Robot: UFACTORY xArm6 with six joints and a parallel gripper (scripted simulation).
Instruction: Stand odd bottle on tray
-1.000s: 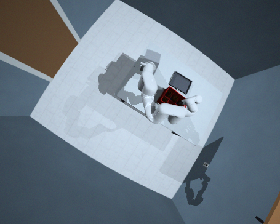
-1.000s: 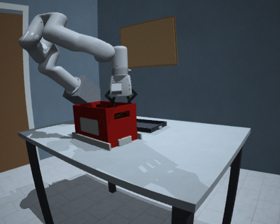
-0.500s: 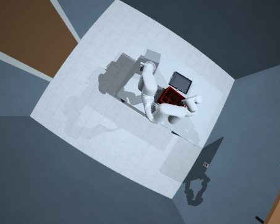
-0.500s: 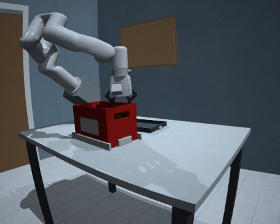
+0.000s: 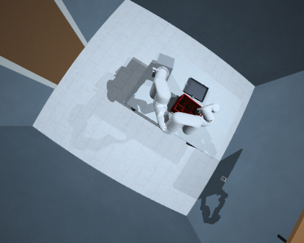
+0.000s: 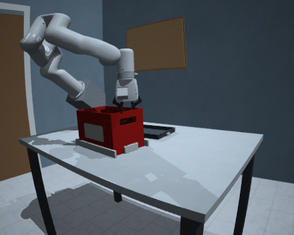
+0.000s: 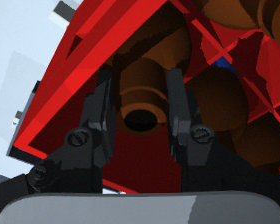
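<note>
The red crate is 10 cm behind my hand, 2 cm to the right of it and 7 cm below it. Round my hand: glass bottle (18 cm behind, 3 cm to the left, 7 cm below); then dark tray (5 cm behind, 26 cm to the left, 15 cm below).
</note>
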